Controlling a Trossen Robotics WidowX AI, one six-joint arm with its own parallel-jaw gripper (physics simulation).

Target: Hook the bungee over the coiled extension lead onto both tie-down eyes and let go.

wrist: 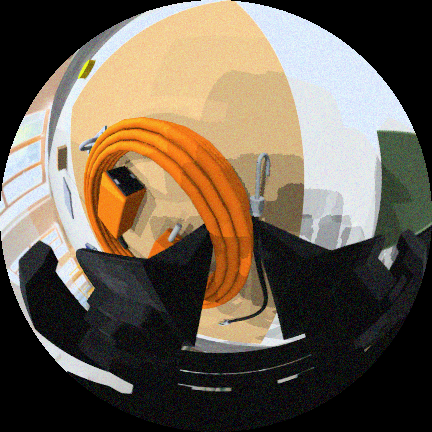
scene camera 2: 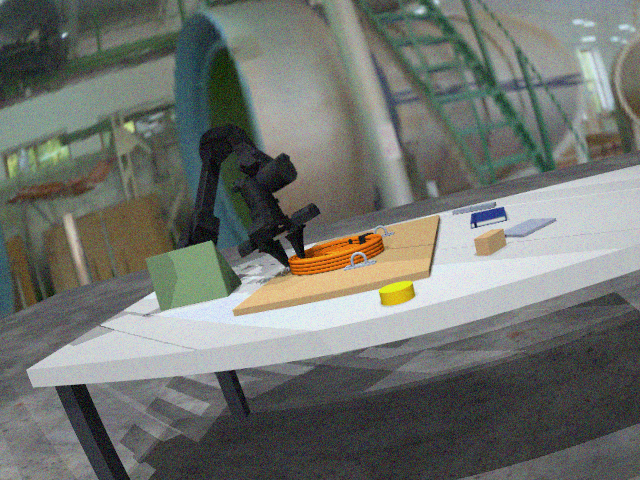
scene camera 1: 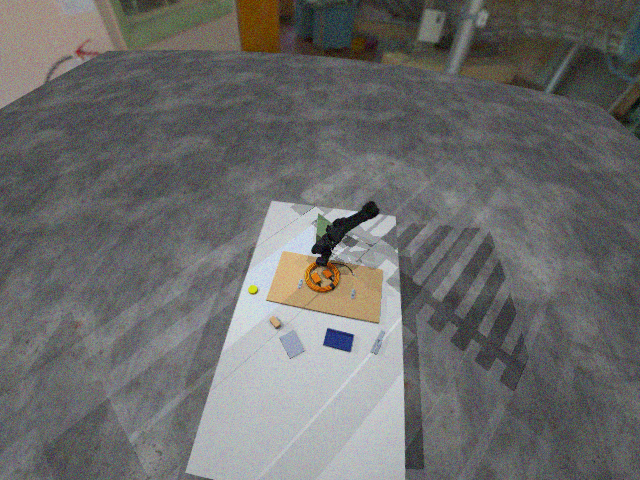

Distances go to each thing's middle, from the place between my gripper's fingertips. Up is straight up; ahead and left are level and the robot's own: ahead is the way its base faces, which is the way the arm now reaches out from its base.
Scene:
I see the orange coiled extension lead (scene camera 2: 334,255) 80 mm ahead of my hand, 10 mm to the left of it and 10 mm above it.

